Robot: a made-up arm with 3 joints. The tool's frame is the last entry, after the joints.
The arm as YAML. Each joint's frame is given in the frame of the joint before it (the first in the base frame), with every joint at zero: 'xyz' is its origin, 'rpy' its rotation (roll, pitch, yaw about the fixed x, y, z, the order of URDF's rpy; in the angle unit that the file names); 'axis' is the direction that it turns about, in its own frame. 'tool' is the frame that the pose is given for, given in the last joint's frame.
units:
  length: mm
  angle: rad
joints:
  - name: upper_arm
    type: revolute
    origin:
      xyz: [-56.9, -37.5, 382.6]
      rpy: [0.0, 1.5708, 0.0]
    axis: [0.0, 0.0, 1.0]
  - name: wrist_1
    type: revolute
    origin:
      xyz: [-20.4, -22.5, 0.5]
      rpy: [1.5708, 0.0, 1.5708]
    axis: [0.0, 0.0, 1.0]
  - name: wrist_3
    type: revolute
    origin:
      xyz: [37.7, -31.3, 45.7]
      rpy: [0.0, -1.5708, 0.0]
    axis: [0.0, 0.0, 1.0]
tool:
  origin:
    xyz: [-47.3, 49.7, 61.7]
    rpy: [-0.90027, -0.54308, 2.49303]
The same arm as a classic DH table. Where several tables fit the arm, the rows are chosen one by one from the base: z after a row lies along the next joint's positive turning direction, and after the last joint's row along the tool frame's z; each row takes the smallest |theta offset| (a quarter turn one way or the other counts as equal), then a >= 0, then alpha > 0; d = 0 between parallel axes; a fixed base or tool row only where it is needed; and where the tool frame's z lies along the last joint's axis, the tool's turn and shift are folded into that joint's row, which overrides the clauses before.
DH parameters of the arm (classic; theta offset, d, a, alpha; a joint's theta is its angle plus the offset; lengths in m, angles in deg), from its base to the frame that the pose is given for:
base (fixed): -90 0.3826 0.0375 -90
upper_arm: 0 -0.0564 0.0225 -90
wrist_1: 90 0.0253 0.0313 90
wrist_3: 75.13 0.0466 -0.0585 57.86
tool (fixed): 142.39 -0.0424 0 0

